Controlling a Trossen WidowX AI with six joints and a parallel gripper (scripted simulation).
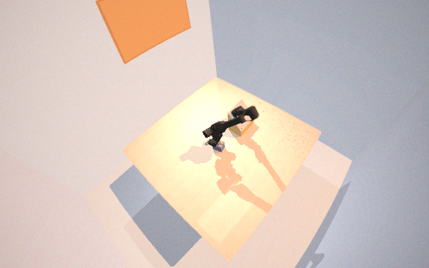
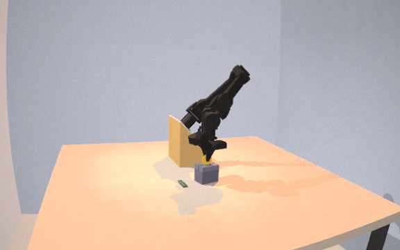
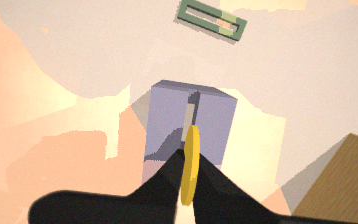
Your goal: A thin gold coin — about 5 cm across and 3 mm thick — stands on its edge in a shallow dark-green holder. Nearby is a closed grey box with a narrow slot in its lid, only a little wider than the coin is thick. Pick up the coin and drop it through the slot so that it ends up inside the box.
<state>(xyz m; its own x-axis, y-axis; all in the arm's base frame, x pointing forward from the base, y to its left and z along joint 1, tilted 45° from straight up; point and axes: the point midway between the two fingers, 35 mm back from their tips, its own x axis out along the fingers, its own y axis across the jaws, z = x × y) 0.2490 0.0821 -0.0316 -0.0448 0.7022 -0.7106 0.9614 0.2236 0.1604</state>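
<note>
My gripper tip is 10 mm below the gold coin.
</note>
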